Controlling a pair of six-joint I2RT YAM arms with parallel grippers.
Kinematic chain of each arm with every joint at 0, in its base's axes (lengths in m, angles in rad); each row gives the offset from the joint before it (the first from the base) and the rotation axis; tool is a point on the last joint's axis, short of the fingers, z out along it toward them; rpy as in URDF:
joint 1: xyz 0 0 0.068 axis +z
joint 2: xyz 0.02 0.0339 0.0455 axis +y
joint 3: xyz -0.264 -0.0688 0 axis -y
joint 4: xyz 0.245 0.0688 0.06 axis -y
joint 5: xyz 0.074 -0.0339 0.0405 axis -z
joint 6: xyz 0.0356 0 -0.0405 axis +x
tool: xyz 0 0 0 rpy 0 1.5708 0
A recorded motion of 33 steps. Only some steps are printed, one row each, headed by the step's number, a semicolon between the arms.
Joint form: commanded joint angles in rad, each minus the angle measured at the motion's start. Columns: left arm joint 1, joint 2, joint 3, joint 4, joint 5, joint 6; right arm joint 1, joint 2, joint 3, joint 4, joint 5, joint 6.
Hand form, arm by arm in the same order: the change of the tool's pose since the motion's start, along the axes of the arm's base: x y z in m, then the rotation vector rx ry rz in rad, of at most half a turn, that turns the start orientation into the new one. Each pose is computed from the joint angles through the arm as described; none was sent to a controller.
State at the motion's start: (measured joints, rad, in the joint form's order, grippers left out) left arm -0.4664 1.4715 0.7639 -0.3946 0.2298 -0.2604; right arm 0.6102 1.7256 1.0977 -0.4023 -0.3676 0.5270
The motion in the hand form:
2: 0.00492 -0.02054 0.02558 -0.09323 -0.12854 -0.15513; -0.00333 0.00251 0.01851 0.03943 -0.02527 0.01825
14: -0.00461 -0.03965 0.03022 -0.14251 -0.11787 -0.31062; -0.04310 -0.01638 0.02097 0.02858 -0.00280 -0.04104
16: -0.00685 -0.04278 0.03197 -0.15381 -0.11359 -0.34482; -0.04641 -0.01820 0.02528 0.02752 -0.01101 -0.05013
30: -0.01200 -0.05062 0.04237 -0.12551 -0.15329 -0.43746; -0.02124 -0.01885 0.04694 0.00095 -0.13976 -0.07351
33: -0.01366 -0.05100 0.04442 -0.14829 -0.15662 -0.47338; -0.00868 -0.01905 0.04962 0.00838 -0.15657 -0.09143
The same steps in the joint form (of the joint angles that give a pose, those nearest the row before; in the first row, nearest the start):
2: -0.0483 -0.0231 0.0562 0.0561 0.0733 0.0837; 0.0095 -0.0397 0.0211 -0.0166 -0.0196 0.0022
14: -0.1135 -0.0151 0.0808 0.0338 0.1560 0.1437; 0.0397 -0.2066 -0.1405 -0.0174 0.0251 0.0850
16: -0.1246 -0.0157 0.0878 0.0222 0.1769 0.1597; 0.0428 -0.2289 -0.1449 -0.0273 0.0369 0.0924
30: -0.1587 -0.0273 0.1228 -0.0273 0.1655 0.2380; 0.0011 -0.1961 -0.0393 -0.0362 0.1076 0.0175
33: -0.1593 -0.0337 0.1234 -0.0310 0.1993 0.2616; -0.0212 -0.1647 -0.0025 -0.0245 0.1069 0.0116

